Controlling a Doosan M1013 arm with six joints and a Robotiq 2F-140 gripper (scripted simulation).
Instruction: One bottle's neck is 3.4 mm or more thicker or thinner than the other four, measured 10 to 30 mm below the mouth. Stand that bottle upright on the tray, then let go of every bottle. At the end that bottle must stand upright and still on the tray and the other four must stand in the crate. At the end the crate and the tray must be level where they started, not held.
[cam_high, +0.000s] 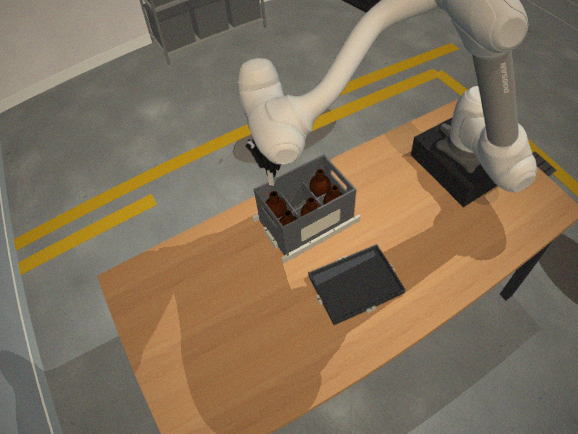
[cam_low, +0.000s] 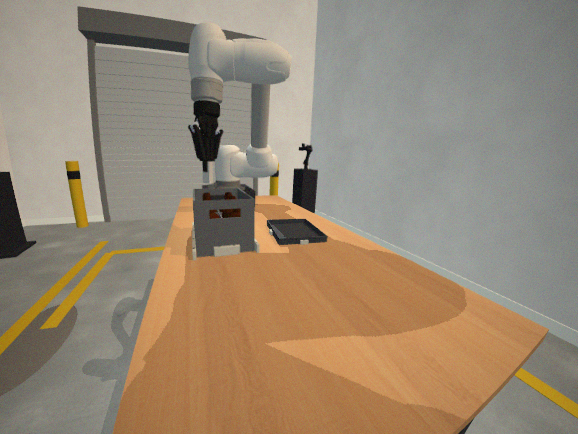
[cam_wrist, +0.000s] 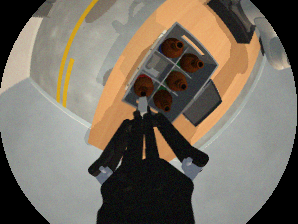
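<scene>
Now: the glass bottle 70 mm behind my hand, 100 mm to the left of it and 170 mm below it. Also, from my hand: dark tray 50 mm behind, 350 mm to the left, 240 mm below; then grey crate 80 mm behind, 50 mm to the left, 170 mm below.
</scene>
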